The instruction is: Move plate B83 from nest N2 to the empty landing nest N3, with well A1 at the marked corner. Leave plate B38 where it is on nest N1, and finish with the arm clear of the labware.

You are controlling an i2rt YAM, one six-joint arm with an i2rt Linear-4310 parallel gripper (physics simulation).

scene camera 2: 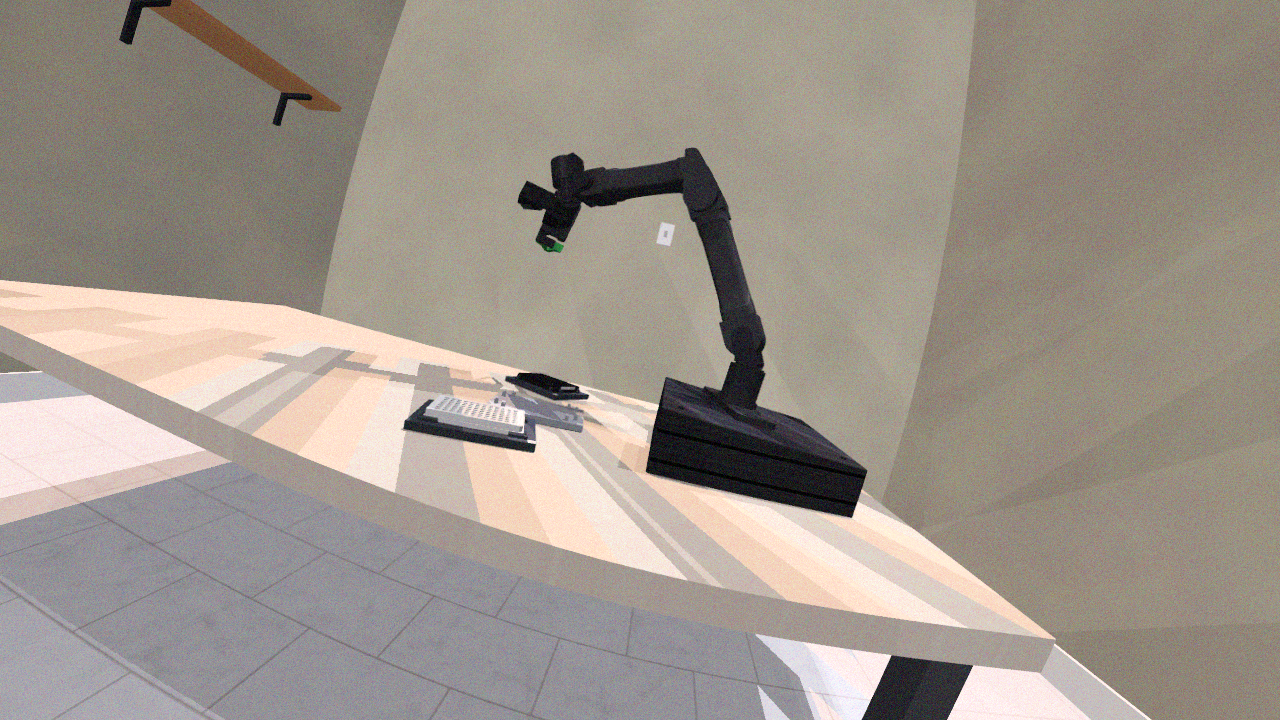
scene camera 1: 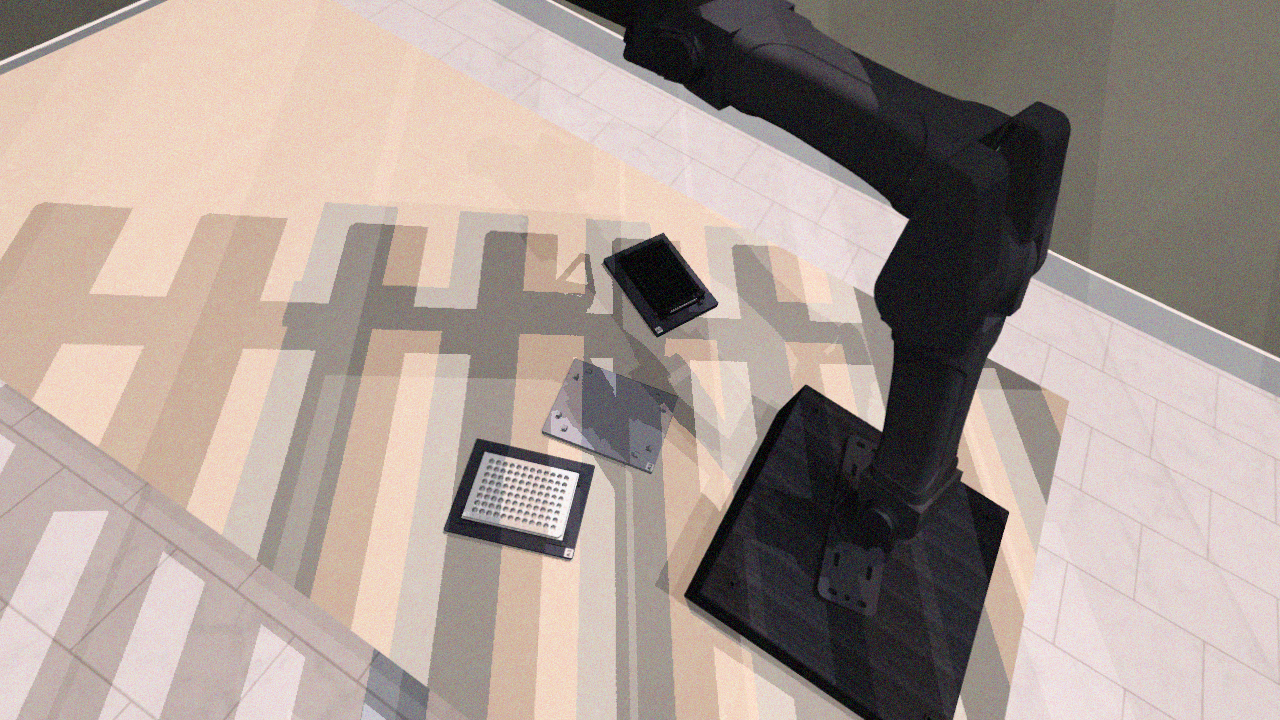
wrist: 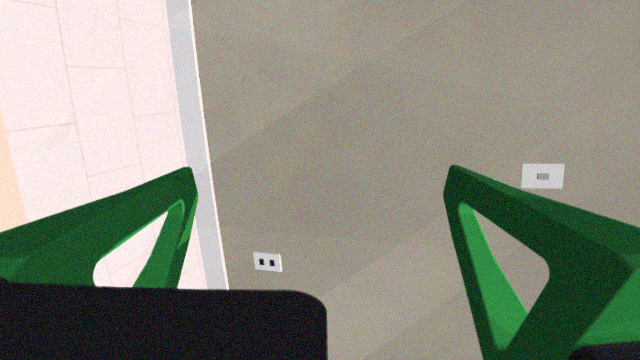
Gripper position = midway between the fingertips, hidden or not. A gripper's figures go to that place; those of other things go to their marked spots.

My gripper (scene camera 2: 553,235) is 108 cm from the lens. A grey nest plate (scene camera 2: 544,413) is 68 cm from the lens.
